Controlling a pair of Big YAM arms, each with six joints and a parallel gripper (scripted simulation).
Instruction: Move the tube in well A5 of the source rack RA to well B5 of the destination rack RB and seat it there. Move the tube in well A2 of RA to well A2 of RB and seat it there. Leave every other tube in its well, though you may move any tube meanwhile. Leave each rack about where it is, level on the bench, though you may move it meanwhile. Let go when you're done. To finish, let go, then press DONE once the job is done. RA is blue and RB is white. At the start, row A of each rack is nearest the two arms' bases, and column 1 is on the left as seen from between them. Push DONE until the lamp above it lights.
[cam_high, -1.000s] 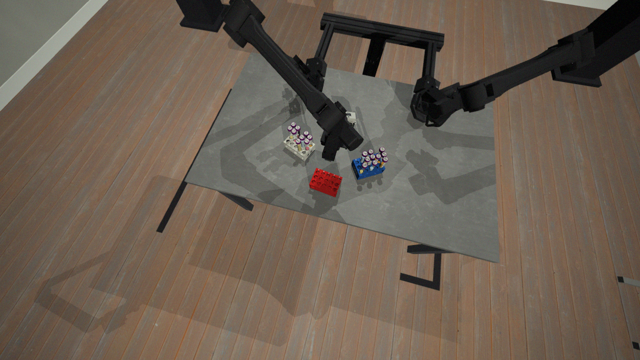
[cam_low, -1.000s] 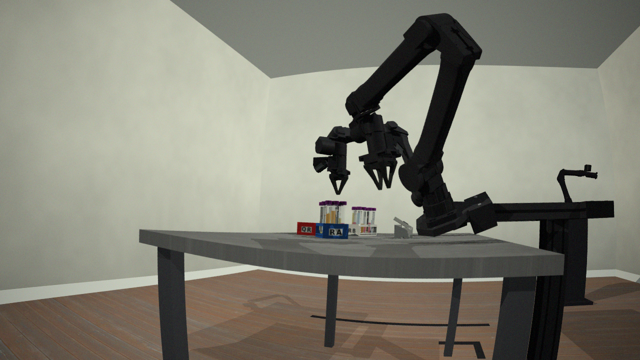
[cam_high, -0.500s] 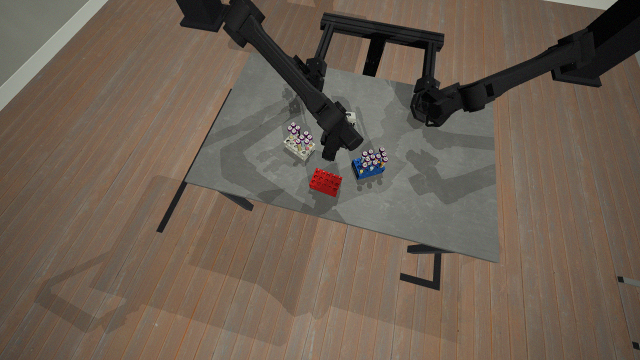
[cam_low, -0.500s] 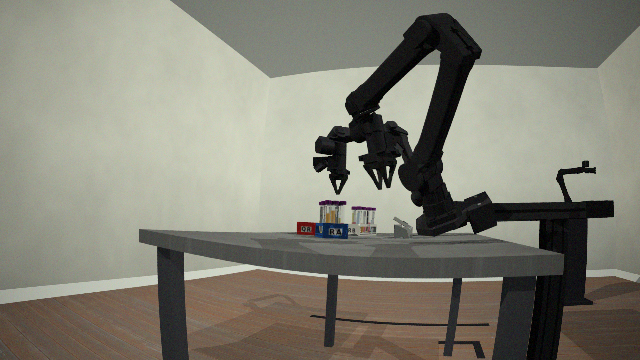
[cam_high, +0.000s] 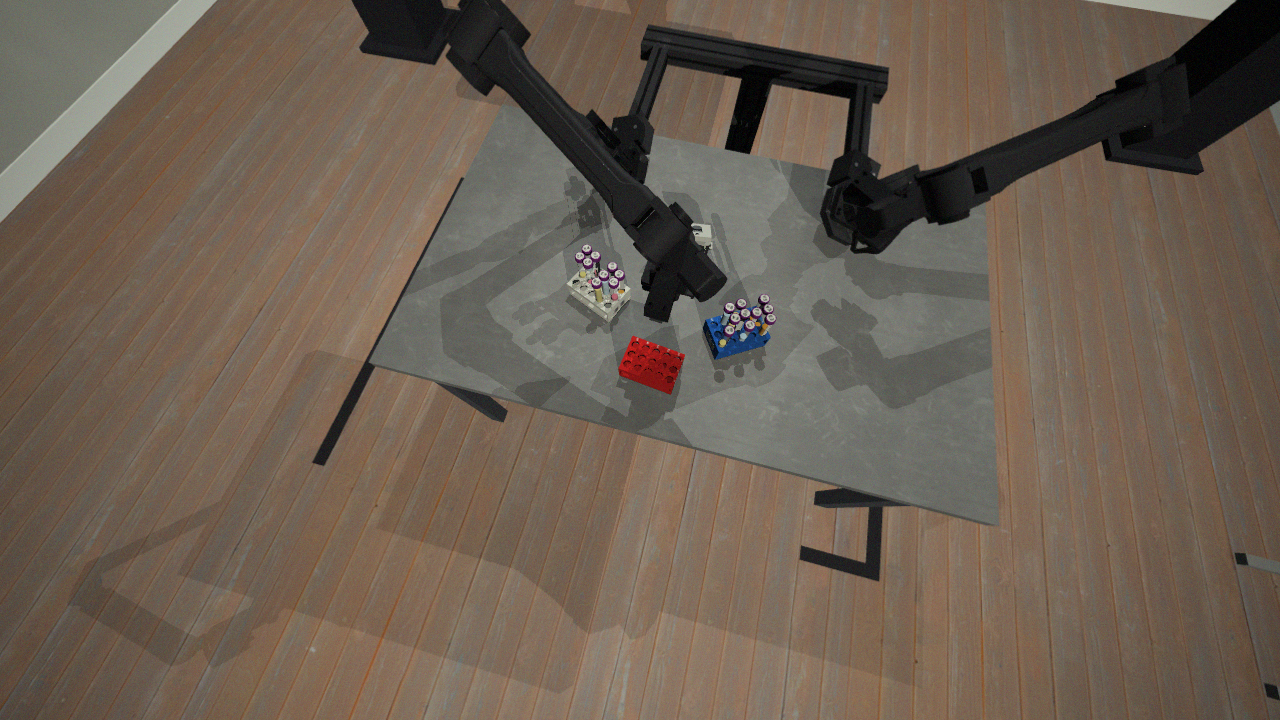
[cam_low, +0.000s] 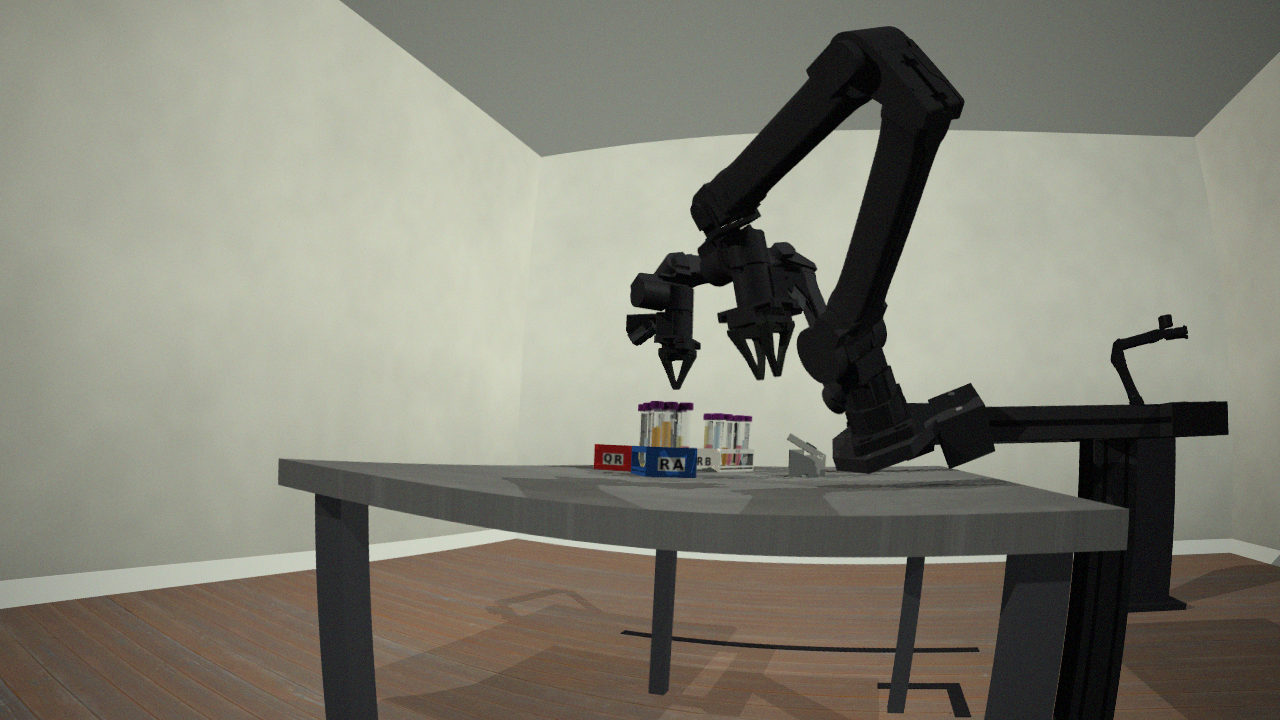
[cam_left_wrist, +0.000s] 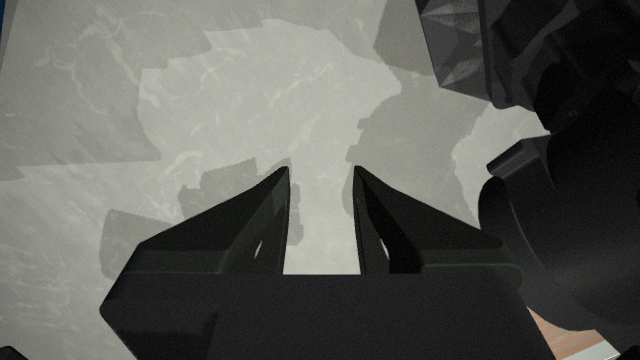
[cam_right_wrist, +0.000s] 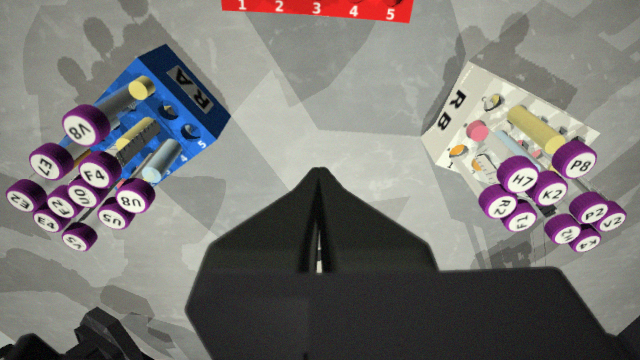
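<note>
Now: the white done button box 27 cm behind my right hand, 13 cm below it and 3 cm to the left of it. Also, from my right hand: red rack 15 cm below, 9 cm ahead, 1 cm to the right.
</note>
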